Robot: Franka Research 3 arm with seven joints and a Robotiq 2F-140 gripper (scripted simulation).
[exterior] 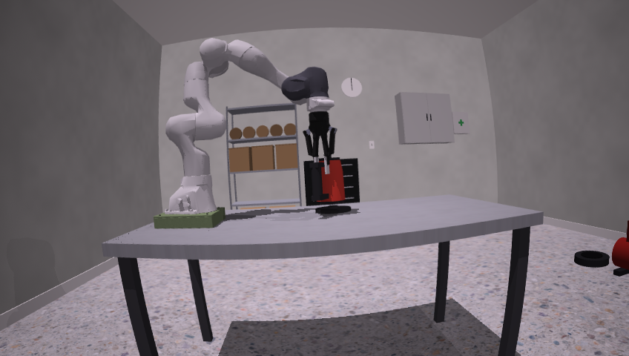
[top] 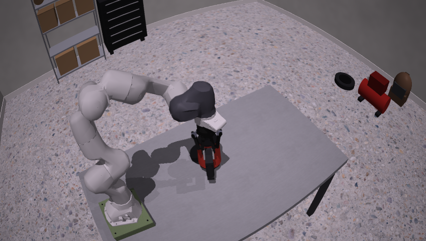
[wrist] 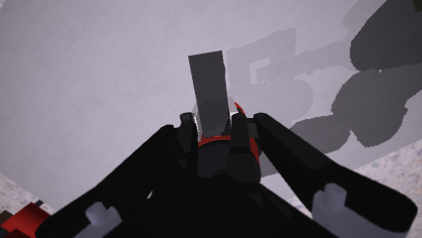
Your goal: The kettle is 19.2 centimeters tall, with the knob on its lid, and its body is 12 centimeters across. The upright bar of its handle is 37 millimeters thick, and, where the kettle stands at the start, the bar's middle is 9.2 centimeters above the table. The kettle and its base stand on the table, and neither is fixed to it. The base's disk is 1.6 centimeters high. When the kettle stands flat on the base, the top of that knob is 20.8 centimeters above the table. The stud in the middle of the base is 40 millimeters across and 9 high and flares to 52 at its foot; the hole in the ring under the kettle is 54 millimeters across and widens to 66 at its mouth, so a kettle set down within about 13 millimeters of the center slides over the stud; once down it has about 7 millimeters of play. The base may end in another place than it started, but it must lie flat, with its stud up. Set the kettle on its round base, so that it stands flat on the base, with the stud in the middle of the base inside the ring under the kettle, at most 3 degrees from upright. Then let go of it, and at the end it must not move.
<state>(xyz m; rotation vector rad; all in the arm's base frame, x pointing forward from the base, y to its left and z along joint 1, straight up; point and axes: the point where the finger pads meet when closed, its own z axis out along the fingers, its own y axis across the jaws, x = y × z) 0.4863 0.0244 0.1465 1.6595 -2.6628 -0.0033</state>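
Now: hand 1 cm short of the red kettle, 3 cm to the right of it and 5 cm above it. Round my hand: black round base: 4 cm ahead, 15 cm to the left, 18 cm below.
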